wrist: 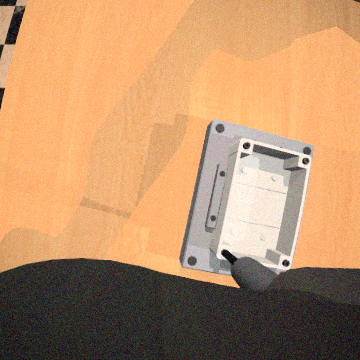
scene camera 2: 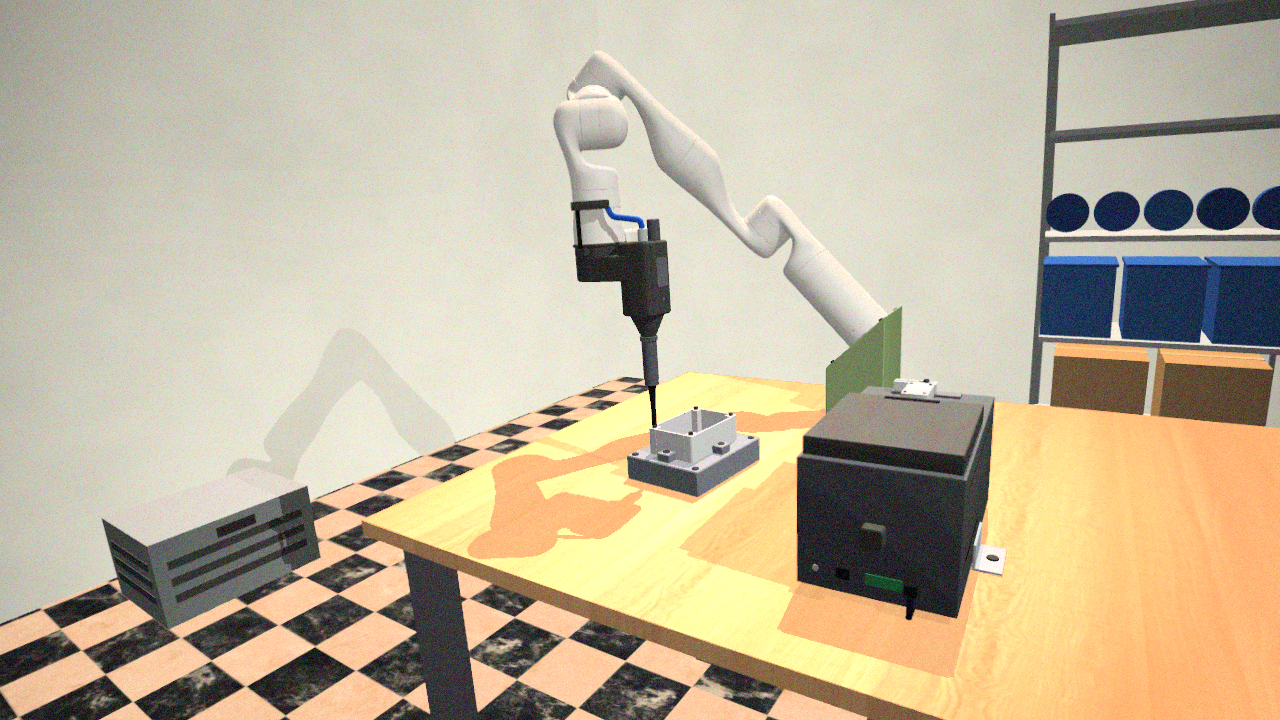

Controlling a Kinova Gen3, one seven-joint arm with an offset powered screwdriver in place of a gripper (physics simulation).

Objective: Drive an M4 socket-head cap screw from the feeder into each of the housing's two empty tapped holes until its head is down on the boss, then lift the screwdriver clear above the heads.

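The pale grey housing (scene camera 2: pixel 689 445) (wrist: pixel 226 200) stands open side up on a darker grey fixture plate (scene camera 2: pixel 696 484) (wrist: pixel 200 200). Dark round screw heads show at three of its corners, one of them (scene camera 2: pixel 691 433) (wrist: pixel 286 263) beside the driver's corner. My screwdriver (scene camera 2: pixel 654 424) (wrist: pixel 224 252) points straight down, its bit tip at the remaining corner boss in both views. Any screw under the tip is hidden or too small to tell. The black feeder (scene camera 2: pixel 877 501) stands on the table to the right in the scene view, with a small pale part (scene camera 2: pixel 914 387) behind its top.
A green panel (scene camera 2: pixel 863 362) stands upright near the arm's base, behind the feeder. The wooden table (scene camera 2: pixel 1118 555) (wrist: pixel 60 150) carries the fixture and feeder. A grey slotted cabinet (scene camera 2: pixel 214 546) is at the left, and a shelf rack (scene camera 2: pixel 1043 295) is at the back right.
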